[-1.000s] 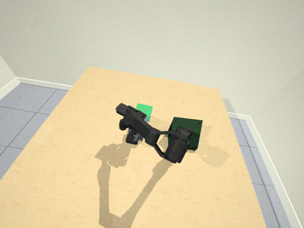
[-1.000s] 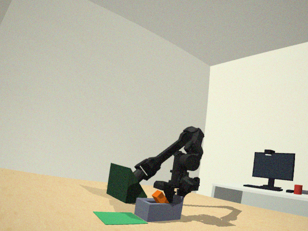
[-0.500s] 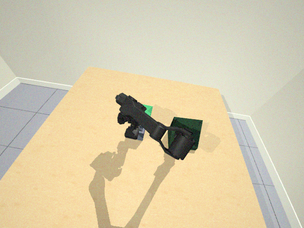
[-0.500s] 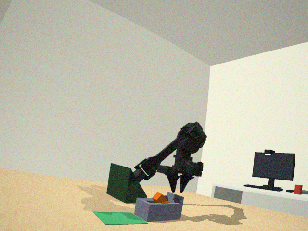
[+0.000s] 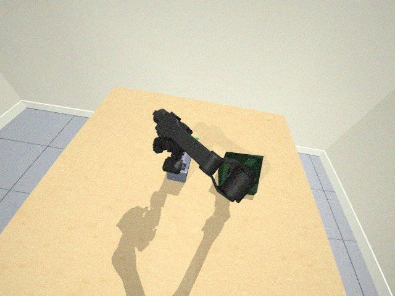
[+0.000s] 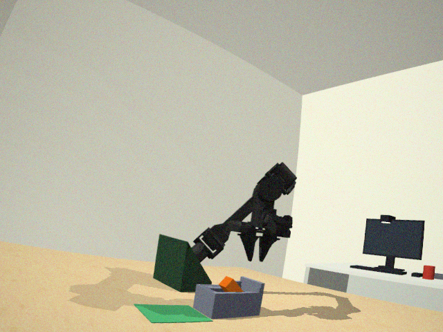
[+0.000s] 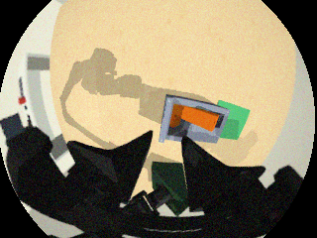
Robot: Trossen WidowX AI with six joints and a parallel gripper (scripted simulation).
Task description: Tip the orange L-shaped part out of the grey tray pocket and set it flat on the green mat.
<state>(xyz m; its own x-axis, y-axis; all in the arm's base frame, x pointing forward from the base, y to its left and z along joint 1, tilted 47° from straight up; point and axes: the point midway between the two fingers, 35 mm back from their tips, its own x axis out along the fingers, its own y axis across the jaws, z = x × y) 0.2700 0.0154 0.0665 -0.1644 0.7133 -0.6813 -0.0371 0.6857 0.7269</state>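
Now: gripper tip 40 mm to the left of the orange L-shaped part and 100 mm above it. Round my gripper tip: green mat (220 mm to the right, 160 mm below).
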